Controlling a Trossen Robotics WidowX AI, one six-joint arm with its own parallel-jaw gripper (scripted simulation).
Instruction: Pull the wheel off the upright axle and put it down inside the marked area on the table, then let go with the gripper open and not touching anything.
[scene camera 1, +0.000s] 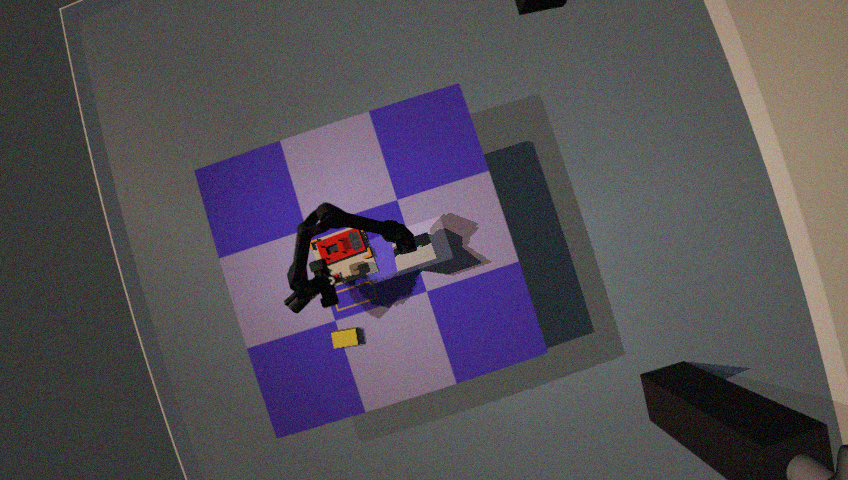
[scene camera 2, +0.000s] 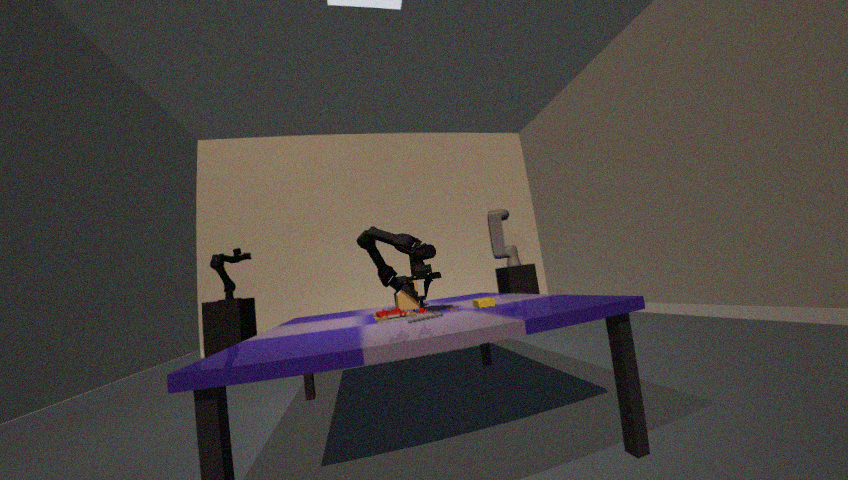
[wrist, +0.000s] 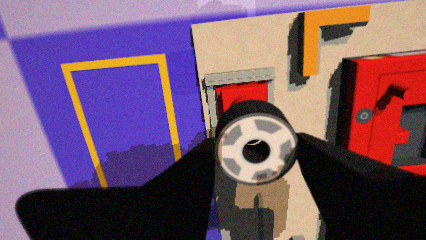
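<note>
There is my gripper (wrist: 253, 143), and I can see a wheel (wrist: 264, 163) too. I also see a red board (scene camera 1: 350, 242).
</note>
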